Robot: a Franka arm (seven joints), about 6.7 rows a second.
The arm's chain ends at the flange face. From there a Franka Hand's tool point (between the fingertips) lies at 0.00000 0.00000 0.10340 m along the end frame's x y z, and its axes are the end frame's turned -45 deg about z.
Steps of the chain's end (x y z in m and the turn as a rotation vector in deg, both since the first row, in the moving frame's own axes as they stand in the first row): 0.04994, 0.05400, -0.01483, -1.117, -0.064, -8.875; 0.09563, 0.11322, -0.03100, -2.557, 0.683, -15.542; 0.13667, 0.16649, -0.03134, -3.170, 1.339, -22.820; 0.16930, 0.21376, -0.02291, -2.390, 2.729, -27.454; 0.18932, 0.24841, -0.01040, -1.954, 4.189, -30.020
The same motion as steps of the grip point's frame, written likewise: -0.00427, 0.07495, -0.01485, -0.745, -0.835, -8.875; -0.01424, 0.15208, -0.03111, -2.291, -1.325, -15.542; -0.02223, 0.22043, -0.03152, -3.188, -1.295, -22.820; -0.02949, 0.27704, -0.02311, -3.620, 0.240, -27.454; -0.03706, 0.31627, -0.01073, -4.344, 1.580, -30.020
